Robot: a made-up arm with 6 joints.
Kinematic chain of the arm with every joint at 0, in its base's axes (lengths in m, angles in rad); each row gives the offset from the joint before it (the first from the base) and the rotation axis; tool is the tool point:
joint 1: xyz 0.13 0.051 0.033 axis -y
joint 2: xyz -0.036 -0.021 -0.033 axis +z
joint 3: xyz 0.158 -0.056 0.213 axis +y
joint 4: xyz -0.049 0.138 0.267 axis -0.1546 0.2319 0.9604
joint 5: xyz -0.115 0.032 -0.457 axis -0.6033 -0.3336 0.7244
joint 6: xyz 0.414 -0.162 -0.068 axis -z
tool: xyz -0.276 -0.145 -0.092
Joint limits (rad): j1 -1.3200..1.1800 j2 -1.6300..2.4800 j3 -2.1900..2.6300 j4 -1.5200..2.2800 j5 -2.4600..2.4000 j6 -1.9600..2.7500
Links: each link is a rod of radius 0.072 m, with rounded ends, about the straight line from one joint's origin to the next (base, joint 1, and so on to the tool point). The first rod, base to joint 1, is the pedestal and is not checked.
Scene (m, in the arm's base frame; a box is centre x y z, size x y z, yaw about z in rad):
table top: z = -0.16
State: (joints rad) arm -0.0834 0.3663 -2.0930 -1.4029 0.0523 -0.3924
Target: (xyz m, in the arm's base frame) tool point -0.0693 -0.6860 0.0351
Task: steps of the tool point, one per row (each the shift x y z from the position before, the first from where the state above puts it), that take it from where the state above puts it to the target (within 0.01 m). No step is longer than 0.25 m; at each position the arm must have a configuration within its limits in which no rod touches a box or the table.
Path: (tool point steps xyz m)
1: 0.0075 -0.1963 0.0091
2: -0.0603 -0.2023 0.0091
3: -0.1261 -0.1824 -0.0066
4: -0.1783 -0.1389 -0.0358
5: -0.2078 -0.0777 -0.0716
6: -0.2102 -0.0067 -0.1064

